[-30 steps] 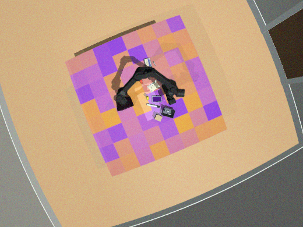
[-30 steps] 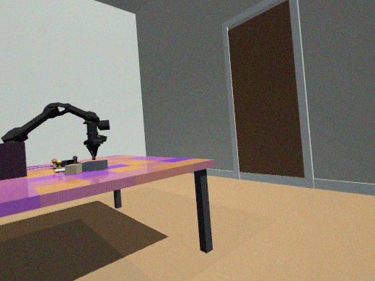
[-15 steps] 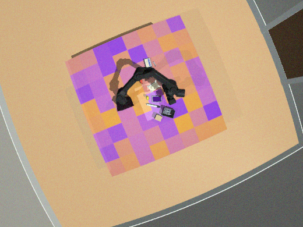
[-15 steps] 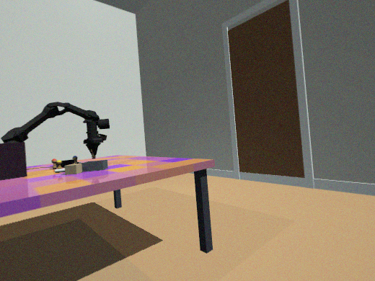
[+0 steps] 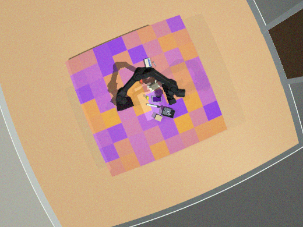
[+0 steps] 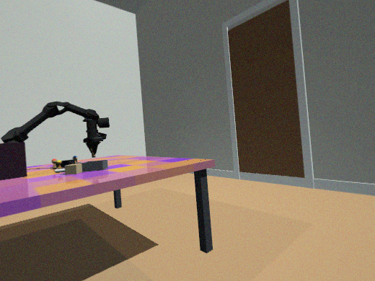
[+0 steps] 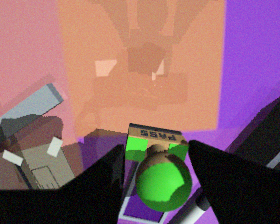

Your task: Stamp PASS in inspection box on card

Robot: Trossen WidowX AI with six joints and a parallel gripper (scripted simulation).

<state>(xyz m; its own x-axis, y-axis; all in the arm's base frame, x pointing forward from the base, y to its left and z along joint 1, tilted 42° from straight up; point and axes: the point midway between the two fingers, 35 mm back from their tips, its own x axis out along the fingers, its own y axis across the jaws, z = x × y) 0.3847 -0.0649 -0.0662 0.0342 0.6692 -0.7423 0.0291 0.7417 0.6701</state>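
The ink pad lies 10 cm behind my gripper tip and 7 cm below it. The rest, counted from my gripper tip: green stamp right at my gripper tip; then white card 13 cm to the left, 8 cm below, 8 cm behind; then grey ruler 15 cm to the left, 7 cm below.
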